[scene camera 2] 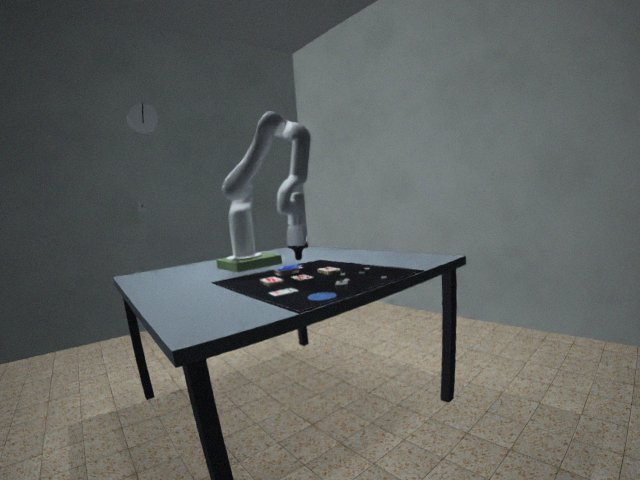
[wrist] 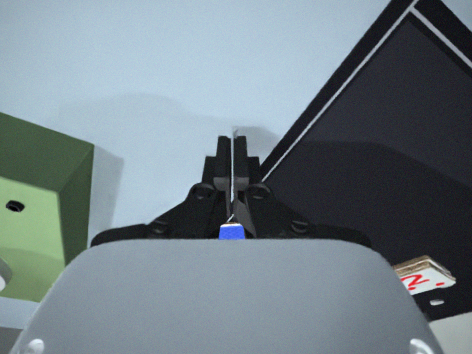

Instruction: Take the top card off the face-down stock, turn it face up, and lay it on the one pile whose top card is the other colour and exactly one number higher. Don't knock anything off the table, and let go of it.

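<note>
My gripper is shut, pointing down, a little above and beside the blue-backed face-down stock. A thin pale line shows between the fingertips in the wrist view; no held card can be made out. Most of the stock is hidden there by the gripper. Face-up cards with red marks lie at the left, middle and right of the scene view. A pale card lies nearer the front. A thick pile with a red mark shows in the wrist view. Card numbers are too blurred to read.
The black mat lies on the grey-blue table. A flat blue disc is near its front edge. Small pale pieces lie to the right. The green base block stands beside the mat.
</note>
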